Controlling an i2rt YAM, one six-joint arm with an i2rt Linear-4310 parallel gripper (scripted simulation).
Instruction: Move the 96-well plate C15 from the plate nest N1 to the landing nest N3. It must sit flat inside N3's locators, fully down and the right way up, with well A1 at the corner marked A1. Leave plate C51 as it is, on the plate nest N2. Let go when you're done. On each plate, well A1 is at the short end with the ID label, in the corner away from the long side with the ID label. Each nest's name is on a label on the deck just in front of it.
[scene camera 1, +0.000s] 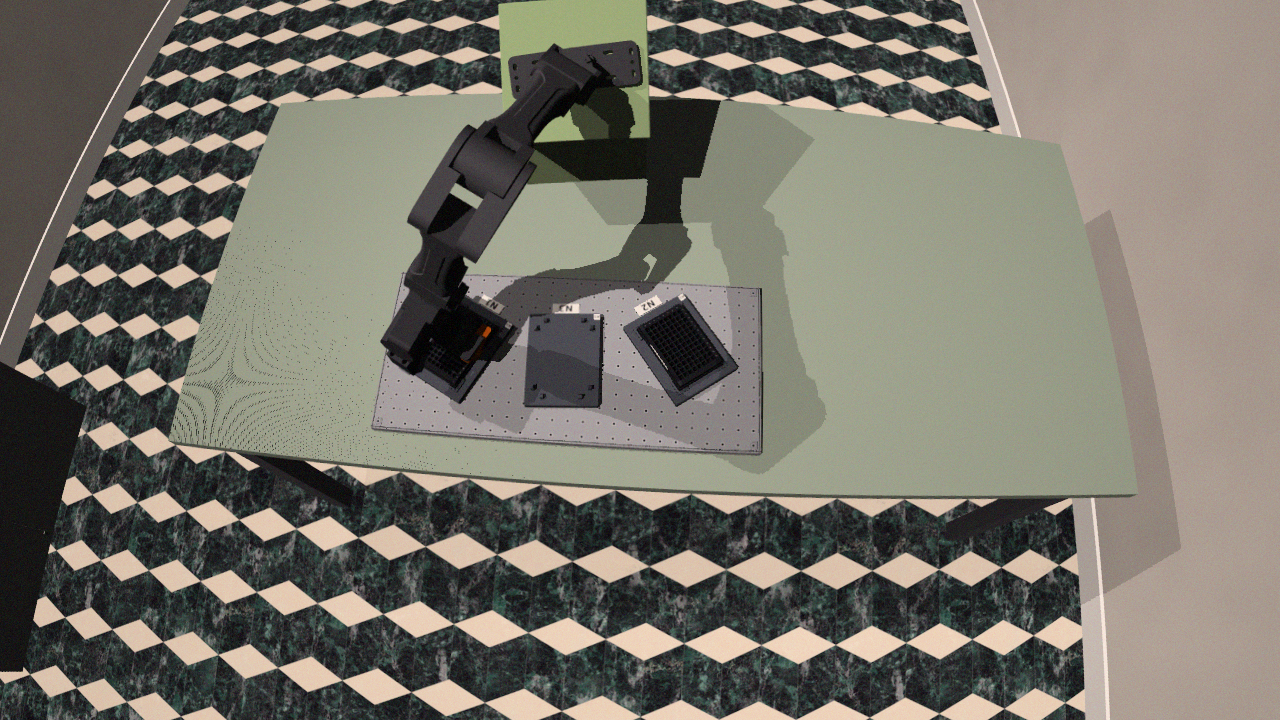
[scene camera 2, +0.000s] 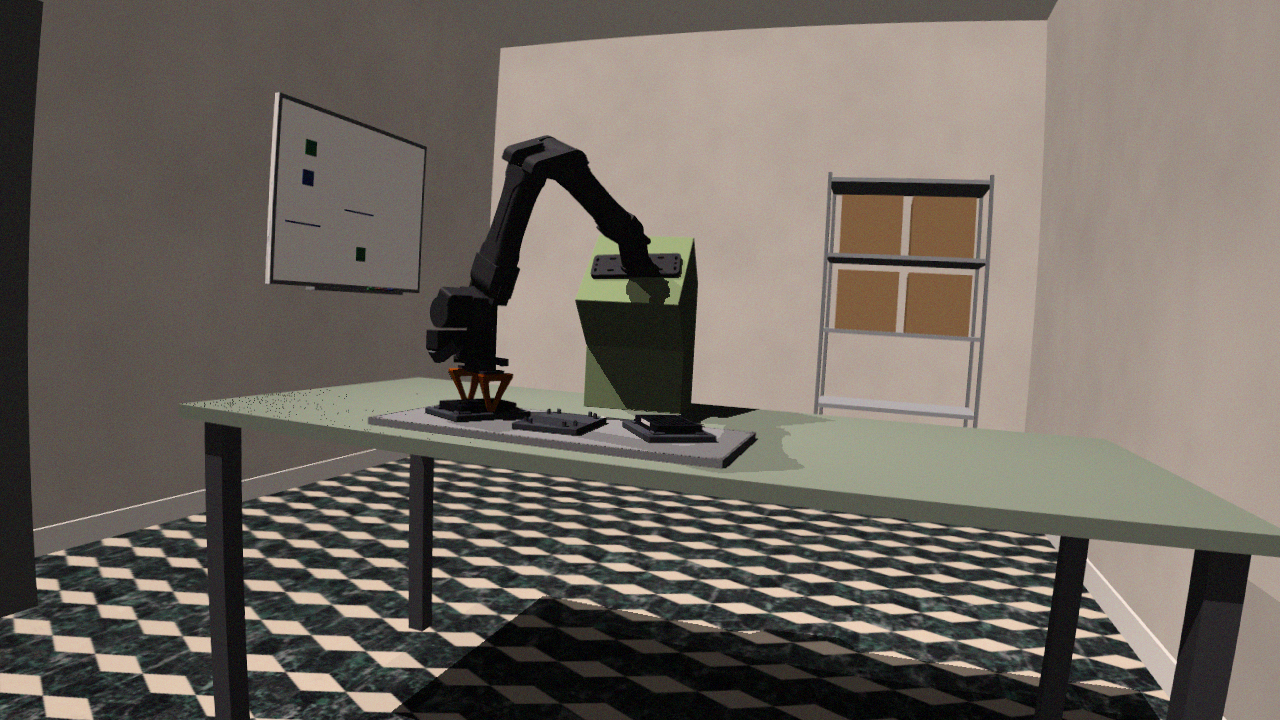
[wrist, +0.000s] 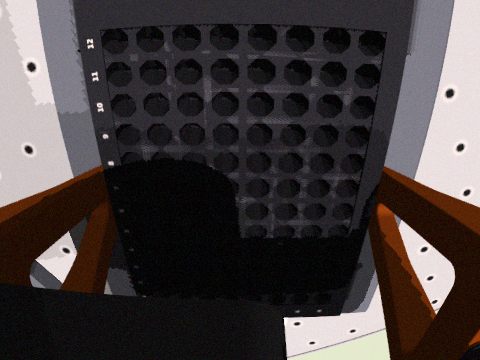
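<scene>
There's a plate nest N1 (wrist: 422, 73) to be seen, and there's the gripper (scene camera 2: 479, 408) as well. The wrist view also has the gripper (wrist: 242, 178) in it.
</scene>
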